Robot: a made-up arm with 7 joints.
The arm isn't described. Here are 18 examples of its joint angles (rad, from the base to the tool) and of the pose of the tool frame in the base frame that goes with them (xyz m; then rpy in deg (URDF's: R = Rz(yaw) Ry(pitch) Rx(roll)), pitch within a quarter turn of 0, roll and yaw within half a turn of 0).
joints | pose
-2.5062 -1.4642 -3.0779 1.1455 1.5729 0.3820 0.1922 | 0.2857 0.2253 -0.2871 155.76 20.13 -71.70
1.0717 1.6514 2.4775 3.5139 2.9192 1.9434 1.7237 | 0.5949 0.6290 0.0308 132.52 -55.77 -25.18
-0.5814 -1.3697 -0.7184 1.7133 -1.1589 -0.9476 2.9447 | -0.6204 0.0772 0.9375 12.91 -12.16 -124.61
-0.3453 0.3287 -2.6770 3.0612 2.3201 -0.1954 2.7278 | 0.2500 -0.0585 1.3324 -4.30 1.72 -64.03
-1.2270 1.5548 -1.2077 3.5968 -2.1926 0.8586 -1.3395 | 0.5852 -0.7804 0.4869 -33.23 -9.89 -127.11
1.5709 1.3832 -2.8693 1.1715 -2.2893 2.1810 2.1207 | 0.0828 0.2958 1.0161 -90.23 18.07 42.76
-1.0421 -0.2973 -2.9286 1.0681 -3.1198 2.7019 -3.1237 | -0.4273 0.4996 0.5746 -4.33 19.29 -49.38
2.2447 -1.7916 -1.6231 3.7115 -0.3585 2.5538 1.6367 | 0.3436 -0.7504 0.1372 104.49 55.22 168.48
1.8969 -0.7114 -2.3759 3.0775 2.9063 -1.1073 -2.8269 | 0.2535 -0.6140 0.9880 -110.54 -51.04 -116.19
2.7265 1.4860 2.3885 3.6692 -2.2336 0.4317 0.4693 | -0.7596 0.5932 0.1995 -146.91 -37.64 91.92
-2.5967 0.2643 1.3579 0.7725 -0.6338 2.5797 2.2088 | 0.0509 -0.4232 0.4315 68.18 -44.57 -121.45
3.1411 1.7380 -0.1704 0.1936 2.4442 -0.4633 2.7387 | 0.1202 0.0982 0.1680 -64.70 31.46 -60.28
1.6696 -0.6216 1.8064 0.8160 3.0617 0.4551 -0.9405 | -0.5376 -0.2138 0.3409 -113.06 -4.52 99.84
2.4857 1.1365 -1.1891 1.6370 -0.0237 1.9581 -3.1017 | -0.0835 0.7628 0.3485 -107.50 -24.30 -137.41
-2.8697 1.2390 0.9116 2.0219 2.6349 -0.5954 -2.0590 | -0.6424 -0.5883 0.2204 -142.21 6.71 169.59
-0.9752 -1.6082 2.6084 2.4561 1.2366 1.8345 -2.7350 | -0.4266 0.7979 -0.0391 167.55 -58.02 -101.75
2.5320 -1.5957 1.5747 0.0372 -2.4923 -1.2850 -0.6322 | -0.0804 -0.0830 0.2819 -126.88 -18.45 1.67
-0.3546 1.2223 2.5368 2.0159 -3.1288 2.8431 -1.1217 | 0.6936 -0.0293 0.9102 152.31 22.73 30.22
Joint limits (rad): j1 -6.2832..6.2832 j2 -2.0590..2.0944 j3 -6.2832..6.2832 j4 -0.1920..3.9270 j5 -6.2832..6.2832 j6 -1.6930..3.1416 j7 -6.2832..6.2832
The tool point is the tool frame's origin. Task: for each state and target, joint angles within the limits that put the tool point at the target. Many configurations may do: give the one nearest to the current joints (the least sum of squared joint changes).
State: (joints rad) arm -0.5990 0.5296 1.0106 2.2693 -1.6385 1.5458 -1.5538
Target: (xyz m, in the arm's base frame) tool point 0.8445 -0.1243 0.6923
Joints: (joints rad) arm -0.6426 0.6301 0.9552 1.8901 -1.5523 1.6615 -1.5538
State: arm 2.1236 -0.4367 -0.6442 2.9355 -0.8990 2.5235 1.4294
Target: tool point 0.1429 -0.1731 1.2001
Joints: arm 2.0039 -0.2006 -0.6551 3.1692 -0.8642 2.8000 1.4294
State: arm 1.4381 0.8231 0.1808 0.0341 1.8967 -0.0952 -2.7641
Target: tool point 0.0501 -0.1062 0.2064
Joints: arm 1.4321 1.0760 0.0397 -0.1484 1.8526 -0.0228 -2.7641
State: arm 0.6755 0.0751 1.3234 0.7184 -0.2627 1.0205 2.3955
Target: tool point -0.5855 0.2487 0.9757
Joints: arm 1.1276 -0.3161 1.3175 1.6991 -0.2725 0.8867 2.3955
